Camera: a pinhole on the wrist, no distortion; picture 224 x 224 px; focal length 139.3 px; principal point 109.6 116.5 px. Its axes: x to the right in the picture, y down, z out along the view. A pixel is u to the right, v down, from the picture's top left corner.
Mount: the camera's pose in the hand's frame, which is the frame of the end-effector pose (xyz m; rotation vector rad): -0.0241 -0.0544 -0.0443 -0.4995 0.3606 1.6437
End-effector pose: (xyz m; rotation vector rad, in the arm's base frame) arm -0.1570 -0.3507 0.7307 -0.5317 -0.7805 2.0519
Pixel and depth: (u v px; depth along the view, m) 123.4 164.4 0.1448
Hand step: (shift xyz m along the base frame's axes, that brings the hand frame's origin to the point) -0.0072 -0.1098 0.0400
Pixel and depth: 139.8 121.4 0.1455
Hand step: -0.0387 -0.0815 0.0176
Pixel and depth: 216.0 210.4 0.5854
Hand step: -0.1670 -0.7528 -0.2079
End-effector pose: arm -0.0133 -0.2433 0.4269 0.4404 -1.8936 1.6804
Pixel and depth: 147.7 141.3 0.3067
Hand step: -0.0353 -0.1564 -0.2133
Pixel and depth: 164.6 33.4 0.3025
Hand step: -0.2493 -0.1094 -0.1209
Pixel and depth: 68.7 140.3 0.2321
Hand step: 0.0298 -0.1935 -0.0607
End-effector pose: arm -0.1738 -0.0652 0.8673 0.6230 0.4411 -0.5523
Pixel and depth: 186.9 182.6 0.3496
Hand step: 0.0037 0.1711 0.3501
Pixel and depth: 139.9 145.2 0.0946
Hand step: -0.0324 0.0091 0.0518
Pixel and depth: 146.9 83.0 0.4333
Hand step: 0.2419 0.0061 0.3046
